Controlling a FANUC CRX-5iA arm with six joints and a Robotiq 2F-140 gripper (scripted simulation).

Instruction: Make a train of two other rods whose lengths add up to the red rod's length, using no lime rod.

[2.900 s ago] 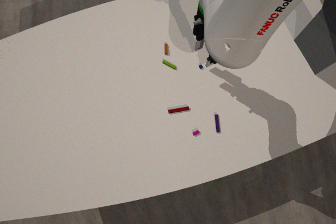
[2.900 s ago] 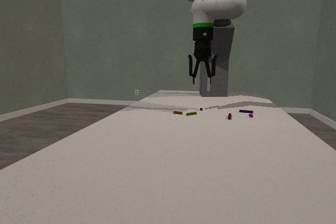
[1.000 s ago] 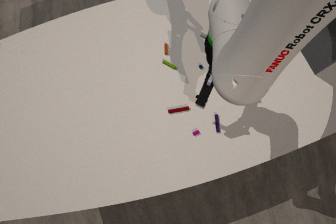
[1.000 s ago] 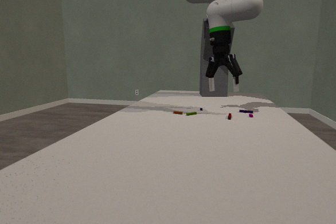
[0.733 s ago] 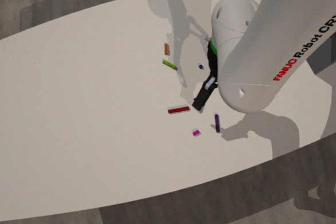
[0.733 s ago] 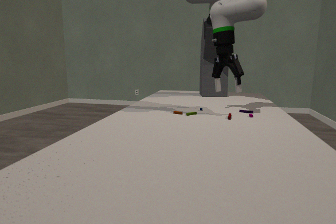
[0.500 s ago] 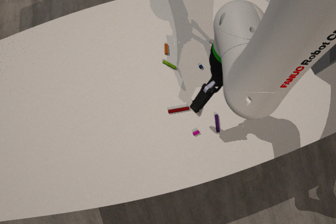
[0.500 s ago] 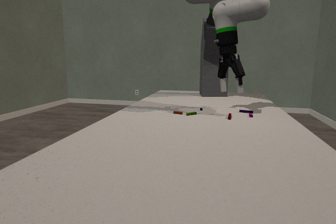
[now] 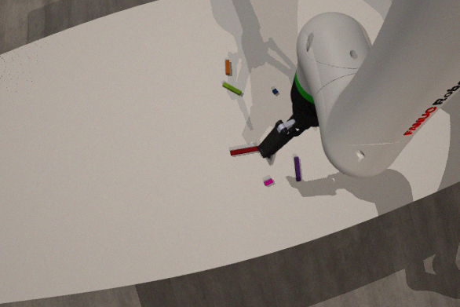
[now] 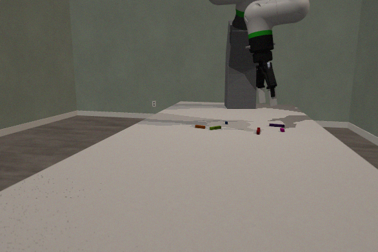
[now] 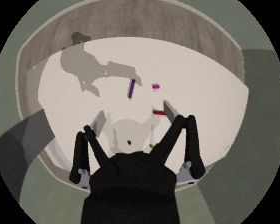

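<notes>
Now: the purple rod 40 mm to the left of my hand and 100 mm below it. From my hand the other things lie so: blue rod 10 mm behind, 160 mm to the right, 100 mm below; then magenta rod 70 mm ahead, 50 mm to the left, 100 mm below; then red rod 110 mm ahead, 40 mm to the right, 100 mm below.
</notes>
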